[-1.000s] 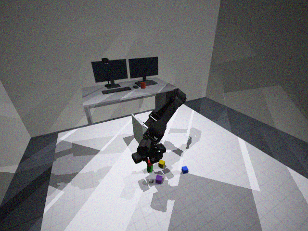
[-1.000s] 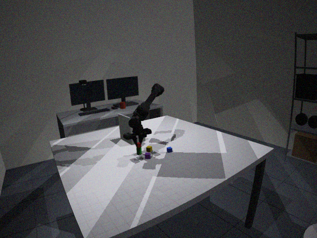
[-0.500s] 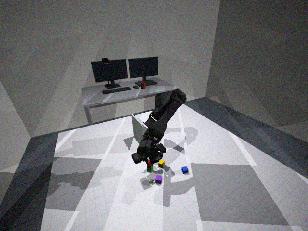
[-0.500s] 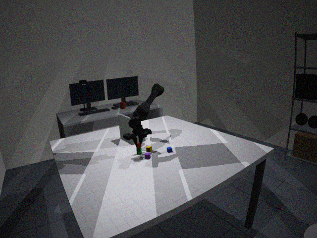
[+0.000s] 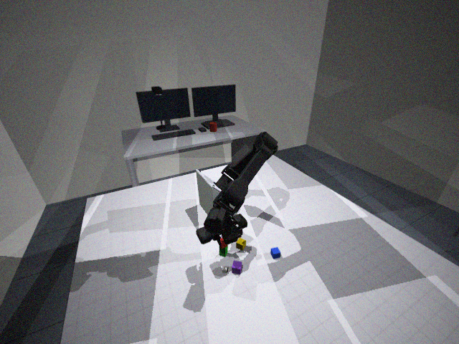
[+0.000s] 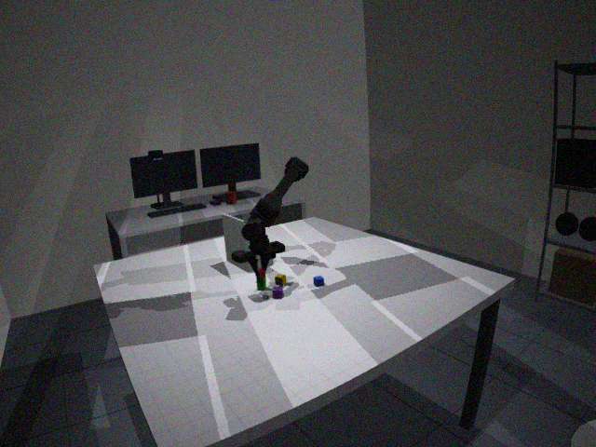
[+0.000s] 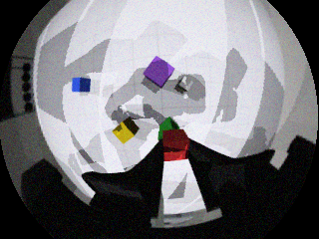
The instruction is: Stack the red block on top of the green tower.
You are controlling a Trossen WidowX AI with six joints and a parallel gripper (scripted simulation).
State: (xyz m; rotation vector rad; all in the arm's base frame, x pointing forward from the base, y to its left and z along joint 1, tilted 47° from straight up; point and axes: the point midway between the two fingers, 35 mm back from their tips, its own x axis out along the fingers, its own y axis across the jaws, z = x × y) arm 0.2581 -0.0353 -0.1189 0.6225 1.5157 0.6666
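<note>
Now: the red block 10 mm above my gripper tip. From my gripper tip the other things lie so: blue block 180 mm to the left, 100 mm ahead, 40 mm below; then purple block 90 mm ahead, 40 mm below, 10 mm to the left; then yellow block 80 mm to the left, 40 mm below.
</note>
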